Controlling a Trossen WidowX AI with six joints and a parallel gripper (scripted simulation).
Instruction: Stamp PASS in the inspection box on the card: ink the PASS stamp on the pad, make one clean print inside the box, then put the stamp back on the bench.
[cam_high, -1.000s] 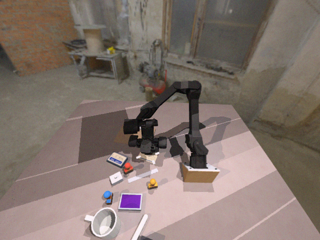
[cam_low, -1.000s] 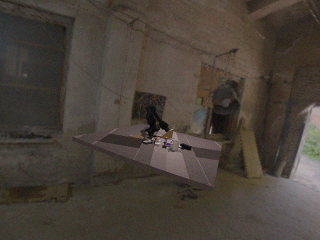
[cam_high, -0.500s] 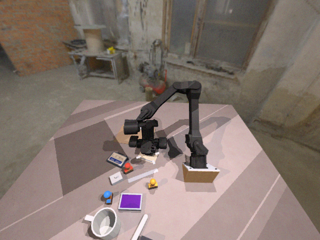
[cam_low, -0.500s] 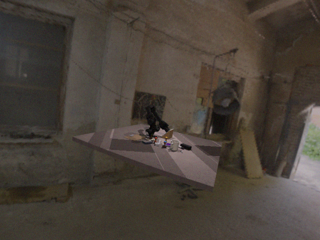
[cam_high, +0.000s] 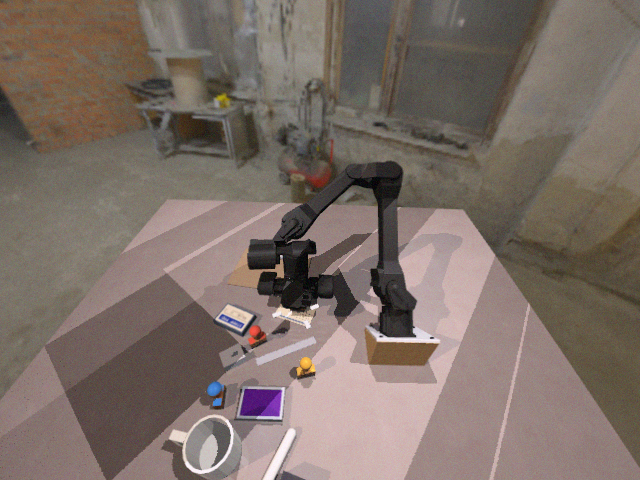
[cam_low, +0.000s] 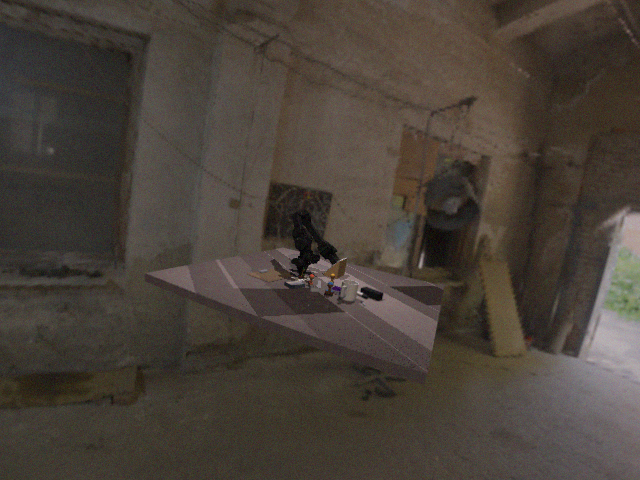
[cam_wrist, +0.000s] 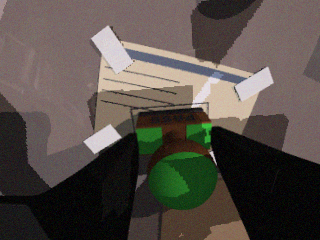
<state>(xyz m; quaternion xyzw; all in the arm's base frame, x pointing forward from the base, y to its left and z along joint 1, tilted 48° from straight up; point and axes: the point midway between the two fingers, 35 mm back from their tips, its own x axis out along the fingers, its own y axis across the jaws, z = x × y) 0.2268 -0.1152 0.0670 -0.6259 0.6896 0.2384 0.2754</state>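
Now: the green stamp right at my gripper tip. From my gripper tip the other things lie so: red stamp: 100 mm ahead, 100 mm to the left; card: 10 mm to the left, 20 mm below; ruler: 20 mm ahead, 120 mm to the left, 20 mm below.
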